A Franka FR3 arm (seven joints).
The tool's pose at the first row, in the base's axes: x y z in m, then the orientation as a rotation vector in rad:
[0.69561 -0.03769 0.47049 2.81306 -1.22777 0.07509]
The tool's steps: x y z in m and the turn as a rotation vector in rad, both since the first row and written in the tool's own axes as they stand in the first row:
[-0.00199 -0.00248 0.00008 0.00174 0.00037 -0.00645]
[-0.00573 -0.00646 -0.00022 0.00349 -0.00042 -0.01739]
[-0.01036 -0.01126 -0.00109 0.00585 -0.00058 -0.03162]
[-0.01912 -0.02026 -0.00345 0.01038 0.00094 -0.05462]
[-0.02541 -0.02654 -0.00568 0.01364 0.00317 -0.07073]
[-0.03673 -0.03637 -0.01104 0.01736 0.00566 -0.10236]
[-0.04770 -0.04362 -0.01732 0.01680 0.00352 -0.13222]
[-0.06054 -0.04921 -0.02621 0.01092 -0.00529 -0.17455]
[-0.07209 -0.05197 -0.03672 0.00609 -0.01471 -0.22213]
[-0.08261 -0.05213 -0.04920 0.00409 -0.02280 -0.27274]
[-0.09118 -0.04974 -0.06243 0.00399 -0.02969 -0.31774]
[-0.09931 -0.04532 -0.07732 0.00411 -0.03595 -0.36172]
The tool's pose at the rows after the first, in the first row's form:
[0.69608 -0.03456 0.47015 2.81820 -1.21909 0.07636]
[0.69645 -0.02911 0.46999 2.82639 -1.20425 0.07575]
[0.69681 -0.02240 0.47030 2.83667 -1.18471 0.07624]
[0.69743 -0.00970 0.47160 2.85291 -1.15282 0.07995]
[0.69772 -0.00066 0.47307 2.86369 -1.13015 0.08424]
[0.69716 0.01472 0.47713 2.88278 -1.08500 0.08830]
[0.69492 0.02818 0.48225 2.89844 -1.04189 0.08322]
[0.69016 0.04210 0.48991 2.91741 -0.98021 0.06468]
[0.68416 0.05330 0.49941 2.93845 -0.91077 0.04565]
[0.67693 0.06215 0.51107 2.96098 -0.83672 0.03009]
[0.66914 0.06791 0.52373 2.98080 -0.77067 0.01770]
[0.66013 0.07211 0.53817 2.99875 -0.70564 0.00639]

